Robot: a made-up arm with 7 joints.
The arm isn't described. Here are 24 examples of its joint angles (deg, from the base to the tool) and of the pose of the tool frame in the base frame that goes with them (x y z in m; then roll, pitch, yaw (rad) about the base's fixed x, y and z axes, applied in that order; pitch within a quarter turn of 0, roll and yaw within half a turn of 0).
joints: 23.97 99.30 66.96 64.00 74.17 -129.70 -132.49
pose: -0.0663 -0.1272 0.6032 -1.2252 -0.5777 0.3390
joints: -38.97 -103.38 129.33 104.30 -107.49 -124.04 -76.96
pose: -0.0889 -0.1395 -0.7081 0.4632 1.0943 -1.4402
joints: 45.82 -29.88 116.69 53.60 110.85 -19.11 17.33
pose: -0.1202 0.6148 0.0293 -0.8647 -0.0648 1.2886
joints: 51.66 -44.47 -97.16 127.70 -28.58 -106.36 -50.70
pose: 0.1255 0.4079 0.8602 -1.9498 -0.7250 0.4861
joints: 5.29 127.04 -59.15 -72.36 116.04 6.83 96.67
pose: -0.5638 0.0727 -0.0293 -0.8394 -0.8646 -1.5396
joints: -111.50 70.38 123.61 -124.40 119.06 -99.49 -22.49
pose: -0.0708 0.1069 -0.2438 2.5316 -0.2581 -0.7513
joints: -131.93 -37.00 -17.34 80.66 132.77 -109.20 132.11
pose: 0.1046 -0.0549 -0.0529 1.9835 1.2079 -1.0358
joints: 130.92 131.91 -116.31 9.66 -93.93 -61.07 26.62
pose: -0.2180 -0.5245 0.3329 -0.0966 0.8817 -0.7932
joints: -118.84 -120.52 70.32 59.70 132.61 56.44 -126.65
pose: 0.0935 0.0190 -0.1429 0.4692 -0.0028 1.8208
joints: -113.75 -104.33 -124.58 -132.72 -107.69 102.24 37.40
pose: 0.1360 -0.2831 -0.7232 -0.9632 -0.0583 0.5717
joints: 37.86 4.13 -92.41 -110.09 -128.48 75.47 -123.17
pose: 0.5723 0.6484 0.3807 1.6799 -0.8086 -0.4642
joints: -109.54 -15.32 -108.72 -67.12 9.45 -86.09 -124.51
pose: -0.1607 -0.3477 -0.3694 1.9982 -0.8195 2.7197
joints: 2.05 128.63 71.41 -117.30 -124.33 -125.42 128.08
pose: 0.0597 -0.0440 0.3029 1.0743 0.4570 -0.0295
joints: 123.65 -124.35 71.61 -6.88 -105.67 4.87 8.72
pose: 0.2296 -0.1466 0.0743 1.1903 0.0890 -2.0052
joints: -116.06 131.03 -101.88 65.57 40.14 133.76 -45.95
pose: -0.6472 -0.1208 -0.4301 2.1825 0.5207 2.3649
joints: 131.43 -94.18 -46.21 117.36 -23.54 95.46 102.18
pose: 0.1502 -0.3950 0.3411 -2.4233 1.1234 0.3155
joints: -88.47 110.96 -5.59 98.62 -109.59 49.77 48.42
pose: -0.0539 -0.4786 -0.0419 -0.4593 -0.6977 -0.7883
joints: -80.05 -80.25 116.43 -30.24 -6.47 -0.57 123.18
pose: 0.0506 -0.6455 -0.3974 0.9991 0.9406 -2.6519
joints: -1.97 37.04 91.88 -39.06 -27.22 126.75 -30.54
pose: -0.6340 -0.2992 0.3598 2.6198 0.1697 -1.9767
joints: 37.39 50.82 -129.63 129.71 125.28 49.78 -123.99
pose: -0.0903 0.1304 0.5664 1.1143 -1.2469 -1.8778
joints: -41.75 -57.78 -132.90 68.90 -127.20 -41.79 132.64
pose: -0.0292 0.1840 -0.4992 2.2184 1.1874 -1.9635
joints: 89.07 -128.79 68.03 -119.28 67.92 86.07 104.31
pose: 0.1594 0.3969 0.3722 -3.0585 -0.4510 -1.4465
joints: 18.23 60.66 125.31 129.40 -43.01 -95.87 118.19
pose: -0.2569 0.2220 0.4363 2.3596 0.6993 0.0658
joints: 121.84 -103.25 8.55 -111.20 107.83 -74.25 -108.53
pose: -0.1425 -0.1632 0.1911 -0.8225 -0.3108 -1.1134
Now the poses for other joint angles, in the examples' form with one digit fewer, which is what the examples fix.
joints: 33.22 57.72 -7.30 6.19 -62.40 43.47 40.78
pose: -0.066 0.452 -0.295 0.507 0.012 0.643
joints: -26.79 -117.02 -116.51 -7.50 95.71 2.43 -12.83
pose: 0.010 0.789 0.236 -2.134 -0.368 2.114
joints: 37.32 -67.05 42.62 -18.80 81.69 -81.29 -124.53
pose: -0.192 -0.033 0.020 2.065 -1.253 -3.111
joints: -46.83 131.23 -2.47 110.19 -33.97 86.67 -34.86
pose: -0.469 -0.108 -0.382 -1.041 1.157 -1.407
